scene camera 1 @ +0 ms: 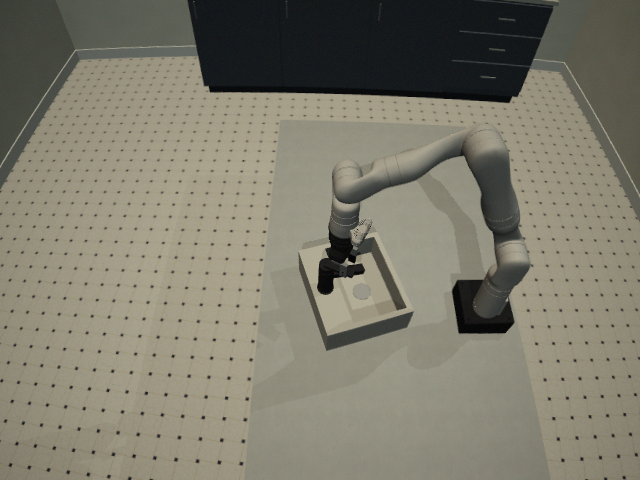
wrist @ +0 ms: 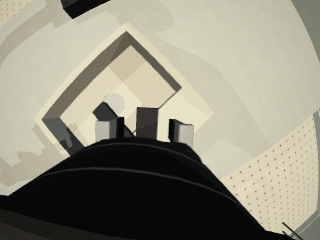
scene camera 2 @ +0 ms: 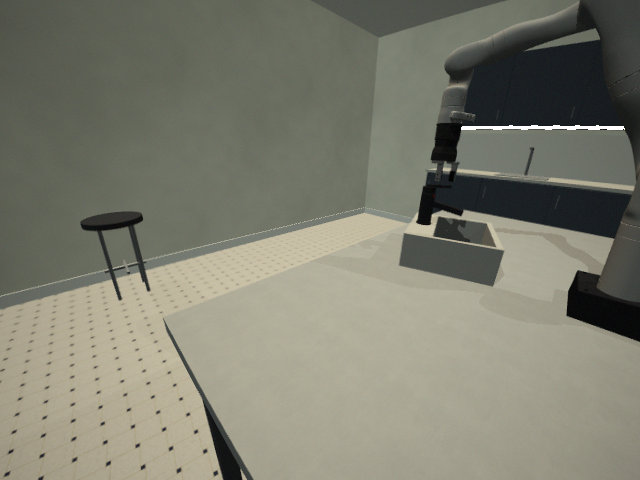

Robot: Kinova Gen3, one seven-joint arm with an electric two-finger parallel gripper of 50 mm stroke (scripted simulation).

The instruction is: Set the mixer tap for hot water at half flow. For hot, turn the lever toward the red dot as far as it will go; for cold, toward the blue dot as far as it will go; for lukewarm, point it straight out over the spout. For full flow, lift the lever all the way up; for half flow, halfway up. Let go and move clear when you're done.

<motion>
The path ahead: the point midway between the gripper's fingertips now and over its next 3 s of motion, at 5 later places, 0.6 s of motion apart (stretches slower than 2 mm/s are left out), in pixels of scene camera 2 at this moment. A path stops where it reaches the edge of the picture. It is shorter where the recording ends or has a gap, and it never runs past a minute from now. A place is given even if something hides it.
My gripper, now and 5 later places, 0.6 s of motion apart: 444,181; 444,183; 443,188; 442,191; 442,190; 442,189
</motion>
